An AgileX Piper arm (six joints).
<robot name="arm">
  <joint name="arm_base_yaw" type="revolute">
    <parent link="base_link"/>
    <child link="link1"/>
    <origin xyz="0 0 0.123" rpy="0 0 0"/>
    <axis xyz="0 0 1"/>
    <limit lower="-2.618" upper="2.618"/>
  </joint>
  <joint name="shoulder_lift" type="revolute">
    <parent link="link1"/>
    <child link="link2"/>
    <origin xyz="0 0 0" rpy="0 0 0"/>
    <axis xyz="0 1 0"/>
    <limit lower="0" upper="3.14"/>
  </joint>
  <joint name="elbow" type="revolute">
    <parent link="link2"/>
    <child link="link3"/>
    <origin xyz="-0.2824 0 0.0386" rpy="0 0 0"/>
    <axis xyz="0 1 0"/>
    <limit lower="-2.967" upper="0"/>
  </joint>
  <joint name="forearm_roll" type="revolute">
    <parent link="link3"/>
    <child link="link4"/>
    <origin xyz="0.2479 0 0.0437" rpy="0 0 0"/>
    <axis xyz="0.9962 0 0.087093"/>
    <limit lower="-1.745" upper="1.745"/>
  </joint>
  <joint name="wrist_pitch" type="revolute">
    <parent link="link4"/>
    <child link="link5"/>
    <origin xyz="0 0 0" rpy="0 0 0"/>
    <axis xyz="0 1 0"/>
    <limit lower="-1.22" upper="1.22"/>
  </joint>
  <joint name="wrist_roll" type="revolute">
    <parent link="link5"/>
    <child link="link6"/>
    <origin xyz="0.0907 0 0.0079" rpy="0 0 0"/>
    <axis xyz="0.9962 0 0.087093"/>
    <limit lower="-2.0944" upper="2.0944"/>
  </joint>
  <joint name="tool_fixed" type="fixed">
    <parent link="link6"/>
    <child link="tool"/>
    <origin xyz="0 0 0" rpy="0 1.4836 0"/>
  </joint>
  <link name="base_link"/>
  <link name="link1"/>
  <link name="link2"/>
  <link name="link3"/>
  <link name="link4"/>
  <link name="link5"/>
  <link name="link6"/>
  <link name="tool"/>
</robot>
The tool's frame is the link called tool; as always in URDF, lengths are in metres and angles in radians.
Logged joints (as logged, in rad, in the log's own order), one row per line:
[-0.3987, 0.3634, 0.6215, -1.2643, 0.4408, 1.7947]
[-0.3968, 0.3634, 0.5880, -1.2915, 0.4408, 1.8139]
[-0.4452, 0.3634, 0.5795, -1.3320, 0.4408, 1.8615]
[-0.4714, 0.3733, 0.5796, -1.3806, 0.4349, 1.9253]
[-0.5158, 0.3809, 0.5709, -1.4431, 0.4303, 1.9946]
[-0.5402, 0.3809, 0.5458, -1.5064, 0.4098, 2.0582]
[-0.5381, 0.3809, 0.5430, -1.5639, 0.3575, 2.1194]
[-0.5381, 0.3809, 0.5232, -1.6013, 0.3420, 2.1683]
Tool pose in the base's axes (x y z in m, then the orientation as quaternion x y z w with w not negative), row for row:
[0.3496, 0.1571, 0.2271, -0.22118, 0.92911, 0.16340, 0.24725]
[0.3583, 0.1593, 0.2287, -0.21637, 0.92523, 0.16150, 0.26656]
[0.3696, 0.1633, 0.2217, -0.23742, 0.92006, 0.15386, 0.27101]
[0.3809, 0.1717, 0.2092, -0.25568, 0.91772, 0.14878, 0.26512]
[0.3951, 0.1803, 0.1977, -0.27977, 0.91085, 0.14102, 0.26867]
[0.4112, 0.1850, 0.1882, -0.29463, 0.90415, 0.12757, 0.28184]
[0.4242, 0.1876, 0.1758, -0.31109, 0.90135, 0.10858, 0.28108]
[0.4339, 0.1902, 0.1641, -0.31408, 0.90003, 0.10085, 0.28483]
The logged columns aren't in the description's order. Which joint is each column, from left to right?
Columns, left to right: wrist_roll, arm_base_yaw, wrist_pitch, elbow, forearm_roll, shoulder_lift.
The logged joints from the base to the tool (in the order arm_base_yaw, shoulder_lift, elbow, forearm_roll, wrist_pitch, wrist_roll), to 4 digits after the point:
[0.3634, 1.7947, -1.2643, 0.4408, 0.6215, -0.3987]
[0.3634, 1.8139, -1.2915, 0.4408, 0.5880, -0.3968]
[0.3634, 1.8615, -1.3320, 0.4408, 0.5795, -0.4452]
[0.3733, 1.9253, -1.3806, 0.4349, 0.5796, -0.4714]
[0.3809, 1.9946, -1.4431, 0.4303, 0.5709, -0.5158]
[0.3809, 2.0582, -1.5064, 0.4098, 0.5458, -0.5402]
[0.3809, 2.1194, -1.5639, 0.3575, 0.5430, -0.5381]
[0.3809, 2.1683, -1.6013, 0.3420, 0.5232, -0.5381]

